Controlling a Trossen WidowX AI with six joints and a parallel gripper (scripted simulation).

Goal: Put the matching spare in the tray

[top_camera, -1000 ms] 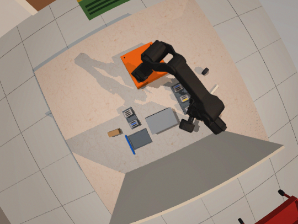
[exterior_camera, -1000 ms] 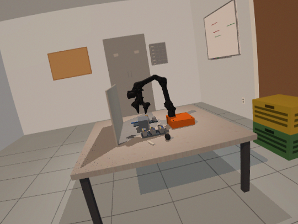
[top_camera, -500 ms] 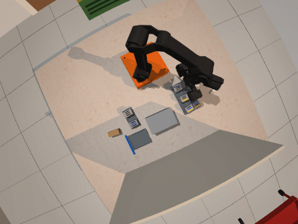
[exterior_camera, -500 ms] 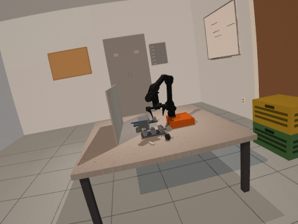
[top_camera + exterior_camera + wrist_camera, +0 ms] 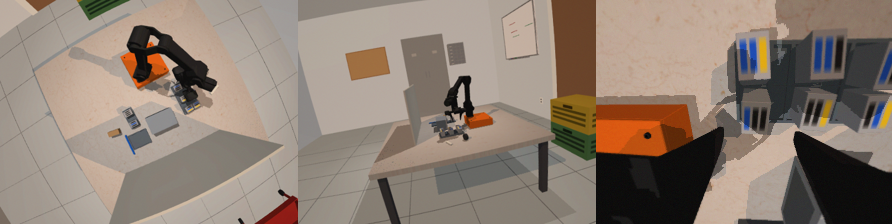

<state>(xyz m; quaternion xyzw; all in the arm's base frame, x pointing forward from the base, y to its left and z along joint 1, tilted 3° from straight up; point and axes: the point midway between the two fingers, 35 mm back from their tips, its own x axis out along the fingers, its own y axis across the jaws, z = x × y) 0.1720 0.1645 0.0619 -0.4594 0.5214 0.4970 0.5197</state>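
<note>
Right now the grey spare is 6 cm below my gripper tip. The rest, counted from my gripper tip: dark grey tray 16 cm ahead, 37 cm to the right, 10 cm below; then light grey box 12 cm ahead, 19 cm to the right, 5 cm below; then grey panel 35 cm ahead, 22 cm to the right, 12 cm above.
</note>
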